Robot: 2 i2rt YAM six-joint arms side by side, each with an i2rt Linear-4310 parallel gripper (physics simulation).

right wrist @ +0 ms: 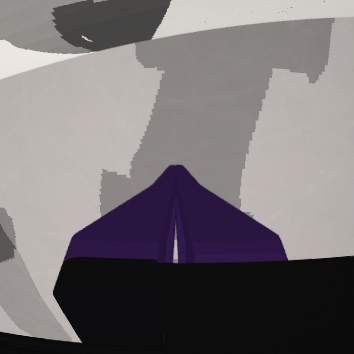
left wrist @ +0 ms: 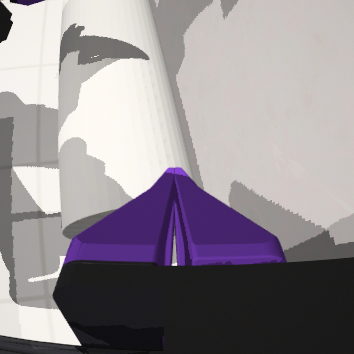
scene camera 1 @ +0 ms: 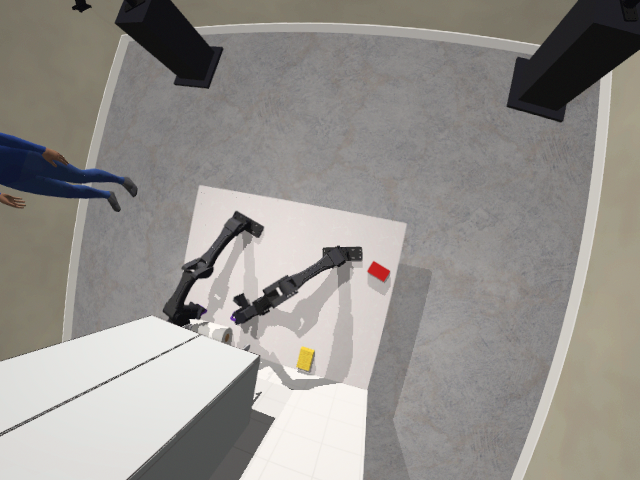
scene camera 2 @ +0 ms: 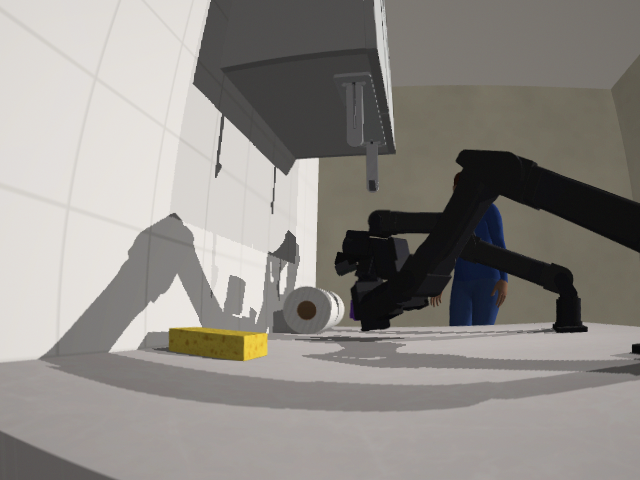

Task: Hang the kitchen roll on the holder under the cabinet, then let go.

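Where they show: left gripper, fingertip midpoint: (left wrist: 174, 178) (scene camera 1: 230, 318) (scene camera 2: 352, 316); right gripper, fingertip midpoint: (right wrist: 175, 176) (scene camera 1: 206, 311); left arm's base, origin of the base link: (scene camera 1: 342, 253); right arm's base, origin of the base link: (scene camera 1: 247, 224) (scene camera 2: 568, 329).
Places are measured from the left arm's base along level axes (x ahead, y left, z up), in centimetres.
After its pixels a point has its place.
The white kitchen roll (scene camera 1: 212, 329) @[x 39.9, y -70.3, z 9.5 cm] (scene camera 2: 324, 321) @[x 41.1, y -63.1, z 3.2 cm] (left wrist: 120, 100) @[x 38.3, y -71.0, z 5.8 cm] lies on its side on the counter near the tiled wall, its brown core facing scene camera 2. The grey holder (scene camera 2: 354, 116) @[x 36.8, y -34.7, z 39.9 cm] hangs empty under the cabinet (scene camera 2: 289, 108) @[x 49.7, y -47.1, z 48.0 cm] (scene camera 1: 103, 387) @[x 28.4, y -46.8, z 88.0 cm], above the roll. My left gripper (scene camera 1: 233, 318) @[x 34.8, y -61.6, z 4.4 cm] (scene camera 2: 353, 310) @[x 34.8, y -61.6, z 4.4 cm] (left wrist: 174, 178) @[x 34.8, y -61.6, z 4.4 cm] is shut and empty, beside the roll on the robot's side and apart from it in scene camera 2. My right gripper (scene camera 1: 204, 310) @[x 31.2, y -76.8, z 5.0 cm] (right wrist: 175, 176) @[x 31.2, y -76.8, z 5.0 cm] is shut and empty, near the roll's far end; its fingertips are hidden in scene camera 2.
A yellow sponge (scene camera 1: 305, 358) @[x 54.3, y -20.0, z 3.0 cm] (scene camera 2: 217, 343) @[x 54.1, y -16.5, z 1.8 cm] lies on the counter (scene camera 1: 289, 227) @[x -14.4, y -27.6, z 0.0 cm] (scene camera 2: 310, 439) @[x 42.5, y 10.2, z 0.0 cm] near the wall. A red block (scene camera 1: 378, 271) @[x 8.9, y 17.8, z 2.0 cm] lies beside the left arm's base. The cabinet overhangs the roll and hides part of it in scene camera 1. The two forearms are close together.
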